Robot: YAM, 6 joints.
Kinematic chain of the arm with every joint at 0, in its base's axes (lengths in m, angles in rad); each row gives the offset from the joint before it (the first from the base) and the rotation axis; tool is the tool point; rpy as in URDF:
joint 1: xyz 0 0 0.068 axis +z
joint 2: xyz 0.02 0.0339 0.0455 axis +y
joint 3: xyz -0.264 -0.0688 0 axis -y
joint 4: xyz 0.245 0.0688 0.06 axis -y
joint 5: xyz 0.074 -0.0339 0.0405 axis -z
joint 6: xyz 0.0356 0 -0.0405 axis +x
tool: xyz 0 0 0 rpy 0 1.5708 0
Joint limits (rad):
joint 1: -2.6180..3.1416
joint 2: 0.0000..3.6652
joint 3: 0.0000..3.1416
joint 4: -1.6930..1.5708
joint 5: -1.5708..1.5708
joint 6: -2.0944..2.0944
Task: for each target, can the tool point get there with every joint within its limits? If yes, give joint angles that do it. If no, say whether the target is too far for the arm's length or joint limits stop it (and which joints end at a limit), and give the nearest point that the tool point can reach.
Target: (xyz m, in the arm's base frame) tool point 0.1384 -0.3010 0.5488
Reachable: yes | joints -1.2395 1.6506 1.8624 0.5761 -1.1833 0.1677
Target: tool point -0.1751 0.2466 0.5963
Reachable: yes | joints -0.8668 1.1176 2.8960 1.1776 -0.8243 -0.1531
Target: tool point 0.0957 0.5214 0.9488
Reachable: no: too far | nearest point 0.0625 0.3405 0.6476 | short by 0.353 m
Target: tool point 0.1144 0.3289 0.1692
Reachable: yes | joints 1.2660 1.7041 0.7807 0.4763 0.2980 0.0779
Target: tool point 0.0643 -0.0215 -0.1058
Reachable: yes | joints 0.1407 2.9628 0.4801 0.1778 1.0170 -1.6540
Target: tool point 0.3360 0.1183 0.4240
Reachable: yes | joints 0.2669 1.5295 1.3617 0.4601 -0.8001 0.8207
